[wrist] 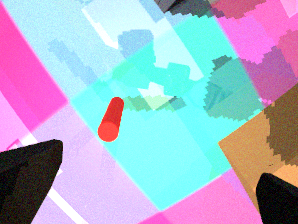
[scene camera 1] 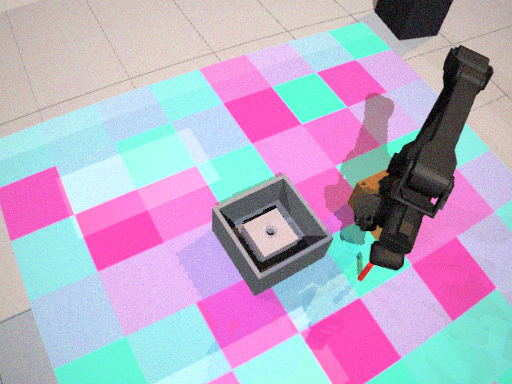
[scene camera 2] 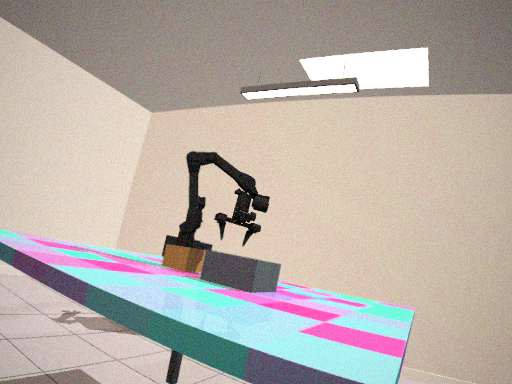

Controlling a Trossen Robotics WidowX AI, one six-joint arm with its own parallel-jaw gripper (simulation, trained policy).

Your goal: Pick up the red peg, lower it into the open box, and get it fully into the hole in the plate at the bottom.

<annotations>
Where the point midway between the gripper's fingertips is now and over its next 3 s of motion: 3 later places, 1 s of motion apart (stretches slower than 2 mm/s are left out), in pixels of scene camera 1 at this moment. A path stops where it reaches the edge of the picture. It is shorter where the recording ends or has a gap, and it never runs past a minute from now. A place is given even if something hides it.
My gripper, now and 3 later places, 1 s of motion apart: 377,238; 362,267; 356,265; 324,243
</annotations>
